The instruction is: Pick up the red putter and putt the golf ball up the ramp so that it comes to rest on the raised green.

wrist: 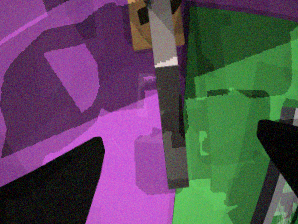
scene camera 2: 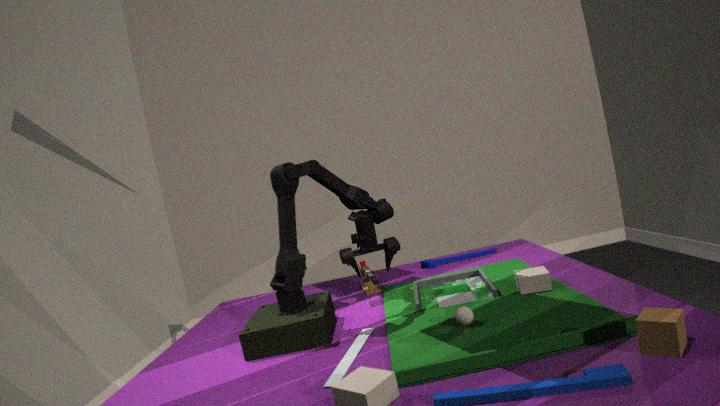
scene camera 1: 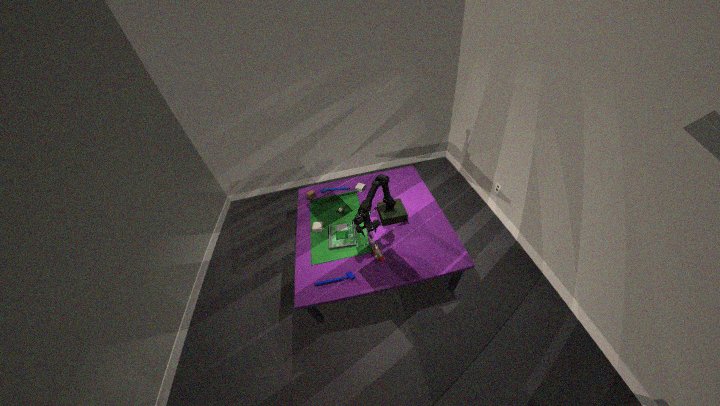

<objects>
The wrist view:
my gripper: 181,136
green mat: 234,65
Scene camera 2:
my gripper: 374,274
white strip: 346,362
brown cube: 661,331
green mat: 433,334
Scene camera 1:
green mat: 326,211
</objects>
